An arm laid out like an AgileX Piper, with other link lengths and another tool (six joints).
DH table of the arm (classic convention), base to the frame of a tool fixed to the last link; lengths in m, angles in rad. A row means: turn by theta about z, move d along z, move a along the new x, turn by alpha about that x. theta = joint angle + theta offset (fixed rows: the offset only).
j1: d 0.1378; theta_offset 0; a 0; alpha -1.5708
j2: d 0; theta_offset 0.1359; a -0.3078; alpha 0
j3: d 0; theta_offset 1.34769; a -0.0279; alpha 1.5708
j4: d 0.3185; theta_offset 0; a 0; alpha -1.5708
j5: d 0; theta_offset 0; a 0; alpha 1.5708
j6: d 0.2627; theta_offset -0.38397; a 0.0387; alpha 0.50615
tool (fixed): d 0.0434; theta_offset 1.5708; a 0; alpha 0
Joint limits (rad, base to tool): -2.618..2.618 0..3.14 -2.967..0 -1.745..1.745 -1.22..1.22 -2.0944..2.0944
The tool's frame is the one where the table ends.
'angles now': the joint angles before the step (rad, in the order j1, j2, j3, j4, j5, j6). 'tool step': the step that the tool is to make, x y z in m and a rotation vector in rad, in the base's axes. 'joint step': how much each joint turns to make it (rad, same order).
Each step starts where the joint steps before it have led.
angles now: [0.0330, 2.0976, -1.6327, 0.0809, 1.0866, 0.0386]
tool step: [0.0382, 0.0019, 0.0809, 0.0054, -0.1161, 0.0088]
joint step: [0.0000, -0.0397, -0.1873, -0.0008, 0.1111, 0.0000]
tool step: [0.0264, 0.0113, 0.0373, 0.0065, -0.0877, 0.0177]
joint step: [0.0169, -0.0001, -0.1027, 0.0027, 0.0150, 0.0002]
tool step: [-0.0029, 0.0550, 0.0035, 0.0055, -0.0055, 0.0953]
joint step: [0.0950, 0.0003, -0.0103, 0.0050, 0.0040, -0.0002]
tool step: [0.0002, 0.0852, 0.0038, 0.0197, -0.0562, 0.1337]
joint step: [0.1427, 0.0010, 0.0002, 0.0063, -0.0608, 0.0034]
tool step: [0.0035, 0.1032, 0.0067, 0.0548, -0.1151, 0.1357]
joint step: [0.1570, 0.0124, -0.0004, 0.0073, -0.1404, 0.0078]
